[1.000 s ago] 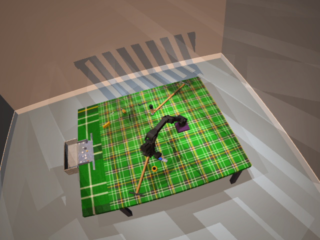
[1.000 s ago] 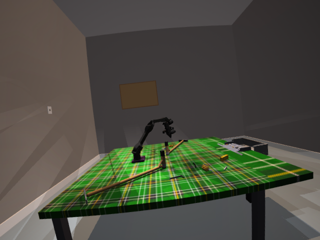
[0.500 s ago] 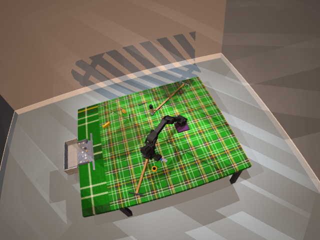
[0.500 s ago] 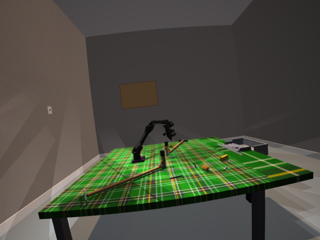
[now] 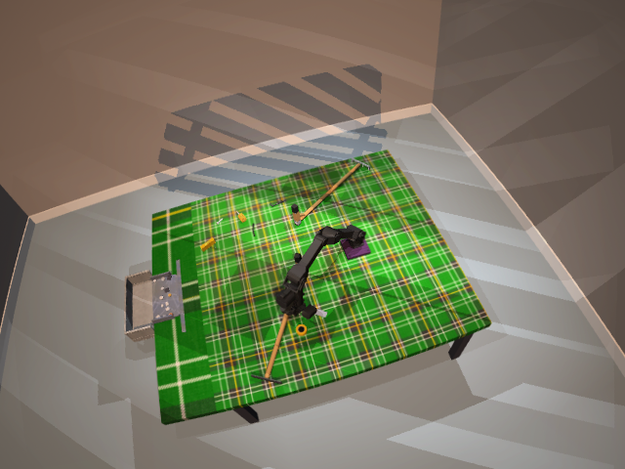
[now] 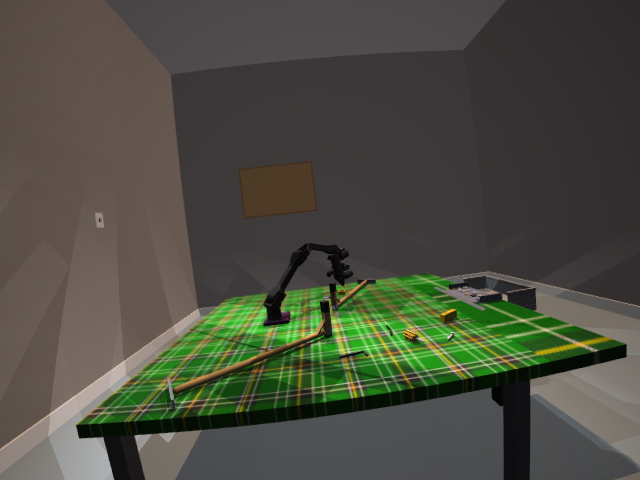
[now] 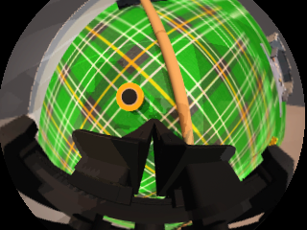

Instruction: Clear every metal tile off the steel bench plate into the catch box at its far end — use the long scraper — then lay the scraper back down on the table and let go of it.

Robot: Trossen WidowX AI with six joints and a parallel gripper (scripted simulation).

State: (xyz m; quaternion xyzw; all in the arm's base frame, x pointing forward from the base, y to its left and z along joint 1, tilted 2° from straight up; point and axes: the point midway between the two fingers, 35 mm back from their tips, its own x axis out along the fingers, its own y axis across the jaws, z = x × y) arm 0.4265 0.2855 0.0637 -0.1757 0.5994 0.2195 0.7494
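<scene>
Right now my gripper tip is 5 cm to the right of the yellow ring and 5 cm above it. Also, from my gripper tip: orange piece 8 cm ahead, 74 cm to the right, 5 cm below; blue-grey piece 10 cm behind, 1 cm to the right, 6 cm below.
</scene>
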